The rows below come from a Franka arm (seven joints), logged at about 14 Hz.
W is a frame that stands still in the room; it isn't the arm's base.
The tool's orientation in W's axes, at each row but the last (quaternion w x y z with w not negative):
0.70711 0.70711 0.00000 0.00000
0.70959 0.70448 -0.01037 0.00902
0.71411 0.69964 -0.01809 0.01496
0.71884 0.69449 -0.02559 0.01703
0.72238 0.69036 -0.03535 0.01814
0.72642 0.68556 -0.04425 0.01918
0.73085 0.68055 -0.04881 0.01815
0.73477 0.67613 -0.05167 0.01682
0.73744 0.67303 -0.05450 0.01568
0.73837 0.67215 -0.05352 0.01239
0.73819 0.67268 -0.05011 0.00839
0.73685 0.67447 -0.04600 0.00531
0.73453 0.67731 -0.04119 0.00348
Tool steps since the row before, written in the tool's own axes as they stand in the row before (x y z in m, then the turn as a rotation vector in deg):
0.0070 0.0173 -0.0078 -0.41 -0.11 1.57
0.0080 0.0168 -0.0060 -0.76 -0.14 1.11
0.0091 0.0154 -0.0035 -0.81 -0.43 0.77
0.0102 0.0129 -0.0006 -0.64 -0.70 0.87
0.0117 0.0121 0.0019 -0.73 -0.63 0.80
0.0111 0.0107 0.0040 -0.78 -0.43 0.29
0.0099 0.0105 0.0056 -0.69 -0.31 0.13
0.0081 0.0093 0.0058 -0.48 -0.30 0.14
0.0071 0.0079 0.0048 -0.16 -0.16 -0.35
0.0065 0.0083 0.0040 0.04 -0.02 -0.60
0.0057 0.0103 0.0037 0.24 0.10 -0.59
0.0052 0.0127 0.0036 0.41 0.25 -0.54
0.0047 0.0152 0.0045 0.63 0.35 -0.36
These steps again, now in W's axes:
0.0070 0.0078 0.0173 -0.41 -1.57 -0.11
0.0075 0.0061 0.0170 -0.76 -1.11 -0.15
0.0084 0.0038 0.0157 -0.79 -0.78 -0.45
0.0094 0.0009 0.0135 -0.61 -0.89 -0.71
0.0107 -0.0016 0.0130 -0.70 -0.81 -0.65
0.0099 -0.0037 0.0119 -0.75 -0.29 -0.48
0.0086 -0.0052 0.0118 -0.66 -0.12 -0.37
0.0069 -0.0053 0.0105 -0.46 -0.14 -0.33
0.0060 -0.0044 0.0090 -0.12 0.34 -0.21
0.0055 -0.0035 0.0092 0.08 0.59 -0.07
0.0046 -0.0030 0.0110 0.27 0.58 0.07
0.0041 -0.0027 0.0133 0.42 0.54 0.23
0.0035 -0.0035 0.0158 0.63 0.36 0.36

